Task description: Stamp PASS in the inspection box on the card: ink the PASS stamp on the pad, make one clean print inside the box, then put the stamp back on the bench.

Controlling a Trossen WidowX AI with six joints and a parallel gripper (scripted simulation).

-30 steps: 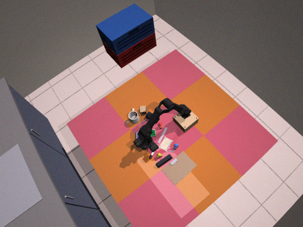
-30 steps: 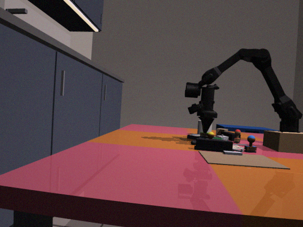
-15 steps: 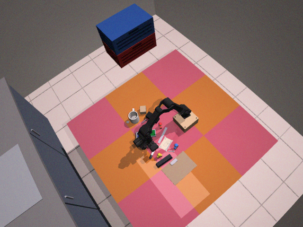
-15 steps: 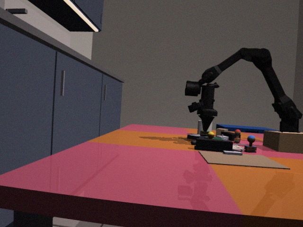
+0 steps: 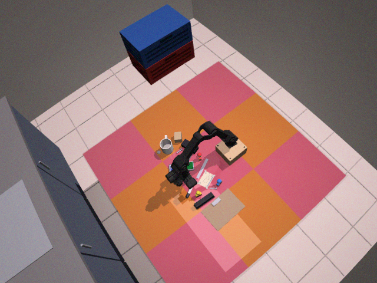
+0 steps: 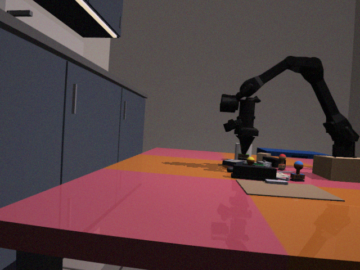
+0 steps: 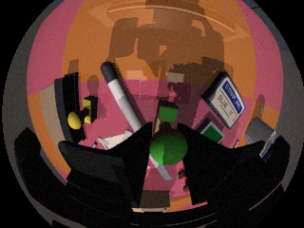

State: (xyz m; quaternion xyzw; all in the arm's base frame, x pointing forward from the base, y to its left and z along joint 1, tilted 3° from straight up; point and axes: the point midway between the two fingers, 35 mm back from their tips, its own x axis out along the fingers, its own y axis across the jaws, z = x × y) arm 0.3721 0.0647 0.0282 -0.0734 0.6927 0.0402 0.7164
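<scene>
Now: the green ink pad 9 cm to the right of my gripper tip, 6 cm below it and 5 cm behind it. Round my gripper tip: yellow-knobbed stamp 11 cm to the left, 4 cm below, 2 cm behind; green-knobbed stamp right at my gripper tip; marker 7 cm to the left, 5 cm below, 1 cm ahead.
</scene>
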